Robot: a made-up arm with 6 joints. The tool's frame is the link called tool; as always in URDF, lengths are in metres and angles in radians. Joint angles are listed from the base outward.
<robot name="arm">
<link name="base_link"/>
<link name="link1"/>
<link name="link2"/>
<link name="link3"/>
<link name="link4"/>
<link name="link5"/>
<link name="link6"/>
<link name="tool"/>
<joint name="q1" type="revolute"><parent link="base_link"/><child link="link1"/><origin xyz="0 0 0.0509" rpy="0 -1.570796 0"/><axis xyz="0 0 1"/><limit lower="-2.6" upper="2.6"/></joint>
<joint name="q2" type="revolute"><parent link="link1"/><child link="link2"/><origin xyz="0.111 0.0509 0.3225" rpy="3.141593 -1.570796 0"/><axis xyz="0 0 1"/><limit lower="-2.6" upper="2.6"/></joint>
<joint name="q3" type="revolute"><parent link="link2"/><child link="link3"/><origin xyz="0.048 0.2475 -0.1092" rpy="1.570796 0 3.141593"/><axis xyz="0 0 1"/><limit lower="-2.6" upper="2.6"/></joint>
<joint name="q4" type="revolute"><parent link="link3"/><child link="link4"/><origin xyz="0.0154 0.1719 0.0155" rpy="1.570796 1.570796 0"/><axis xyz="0 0 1"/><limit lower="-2.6" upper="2.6"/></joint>
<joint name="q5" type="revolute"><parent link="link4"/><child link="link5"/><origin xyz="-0.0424 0.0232 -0.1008" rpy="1.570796 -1.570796 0"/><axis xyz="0 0 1"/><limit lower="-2.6" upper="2.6"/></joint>
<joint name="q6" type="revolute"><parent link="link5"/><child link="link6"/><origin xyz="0.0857 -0.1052 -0.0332" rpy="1.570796 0 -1.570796"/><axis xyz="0 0 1"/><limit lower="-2.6" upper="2.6"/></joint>
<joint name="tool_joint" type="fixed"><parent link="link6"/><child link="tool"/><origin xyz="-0.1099 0.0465 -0.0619" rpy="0 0 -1.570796"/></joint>
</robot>
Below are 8 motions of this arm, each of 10 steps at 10 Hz.
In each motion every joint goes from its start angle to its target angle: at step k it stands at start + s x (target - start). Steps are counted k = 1, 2, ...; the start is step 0. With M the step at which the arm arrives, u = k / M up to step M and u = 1 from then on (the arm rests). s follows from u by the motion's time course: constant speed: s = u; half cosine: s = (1 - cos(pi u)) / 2; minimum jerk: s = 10 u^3 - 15 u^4 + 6 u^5.
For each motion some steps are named. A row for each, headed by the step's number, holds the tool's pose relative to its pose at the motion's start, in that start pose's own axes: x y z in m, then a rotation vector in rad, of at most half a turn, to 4 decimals.
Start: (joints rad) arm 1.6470 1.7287 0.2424 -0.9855 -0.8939 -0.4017
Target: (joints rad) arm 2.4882 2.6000 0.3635 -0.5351 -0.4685 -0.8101
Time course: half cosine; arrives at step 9
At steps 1, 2, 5, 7, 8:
1: 0.0048 -0.0072 0.0074 0.0057 0.0138 -0.0079
2: 0.0198 -0.0291 0.0265 0.0237 0.0525 -0.0292
5: 0.1188 -0.1642 0.0639 0.1625 0.2316 -0.1237
7: 0.1816 -0.2453 0.0259 0.2882 0.3245 -0.1840
8: 0.1980 -0.2655 0.0064 0.3304 0.3503 -0.2041

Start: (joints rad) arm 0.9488 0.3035 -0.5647 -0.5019 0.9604 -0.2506
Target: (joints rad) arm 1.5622 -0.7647 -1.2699 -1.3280 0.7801 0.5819
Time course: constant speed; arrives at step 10
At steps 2, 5, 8, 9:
2: -0.0289 0.0246 0.0005 0.1268 0.1581 0.2171
5: -0.0818 0.0861 0.0033 0.4045 0.2855 0.4323
8: -0.1275 0.1713 0.0199 0.6909 0.2304 0.5156
9: -0.1364 0.2022 0.0286 0.7657 0.1688 0.5203

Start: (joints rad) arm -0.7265 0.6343 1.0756 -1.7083 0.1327 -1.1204
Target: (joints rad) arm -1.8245 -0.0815 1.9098 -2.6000 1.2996 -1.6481
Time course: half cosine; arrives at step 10
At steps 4, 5, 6, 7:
4: -0.0490 0.0935 0.0094 -0.5386 -0.6694 -0.1822
5: -0.0488 0.1431 0.0203 -0.7762 -0.9066 -0.2035
6: -0.0341 0.1965 0.0337 -0.9987 -1.0933 -0.1762
7: -0.0068 0.2448 0.0453 -1.1741 -1.2121 -0.1111

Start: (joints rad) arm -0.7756 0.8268 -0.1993 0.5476 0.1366 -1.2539
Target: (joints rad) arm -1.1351 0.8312 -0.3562 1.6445 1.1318 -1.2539
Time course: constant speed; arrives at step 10
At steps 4, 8, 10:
4: 0.0407 -0.0096 -0.0505 -0.2528 -0.2263 -0.3811
8: 0.0520 -0.0542 -0.0731 -0.6718 -0.3790 -0.6583
10: 0.0432 -0.0794 -0.0686 -0.9295 -0.4237 -0.7399

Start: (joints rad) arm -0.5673 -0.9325 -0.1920 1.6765 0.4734 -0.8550
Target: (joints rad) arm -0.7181 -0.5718 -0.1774 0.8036 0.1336 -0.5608
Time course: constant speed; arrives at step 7
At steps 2, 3, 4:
2: 0.0011 0.0266 0.0156 0.1476 -0.0472 0.4114
3: -0.0014 0.0413 0.0240 0.2092 -0.0647 0.6236
4: -0.0060 0.0564 0.0327 0.2629 -0.0780 0.8395

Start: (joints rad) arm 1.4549 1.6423 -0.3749 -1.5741 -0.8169 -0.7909
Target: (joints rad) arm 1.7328 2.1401 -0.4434 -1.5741 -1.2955 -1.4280
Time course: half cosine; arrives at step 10
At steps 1, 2, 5, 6, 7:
1: -0.0018 -0.0002 0.0062 0.0061 0.0222 -0.0106
2: -0.0065 -0.0010 0.0247 0.0217 0.0874 -0.0419
5: -0.0103 -0.0072 0.1451 0.0460 0.4708 -0.2257
6: 0.0004 -0.0100 0.1953 0.0250 0.6194 -0.2957
7: 0.0166 -0.0123 0.2409 -0.0090 0.7527 -0.3575

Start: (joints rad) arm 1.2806 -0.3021 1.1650 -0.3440 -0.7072 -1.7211
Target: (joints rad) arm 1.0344 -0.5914 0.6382 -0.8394 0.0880 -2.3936
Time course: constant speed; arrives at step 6
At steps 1, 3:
1: -0.0020 0.0178 -0.0139 -0.0724 -0.1369 -0.1525
3: 0.0102 0.0461 -0.0403 -0.1897 -0.3958 -0.4158

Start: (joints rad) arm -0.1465 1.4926 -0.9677 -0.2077 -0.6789 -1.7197
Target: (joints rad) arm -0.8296 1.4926 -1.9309 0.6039 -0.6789 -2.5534
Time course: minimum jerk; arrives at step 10
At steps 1, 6, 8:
1: -0.0012 0.0022 0.0001 0.0022 0.0011 -0.0137
6: -0.0274 0.2143 0.0091 0.1650 0.0722 -1.0927
8: 0.0054 0.2983 0.0147 0.2413 0.0952 -1.5032

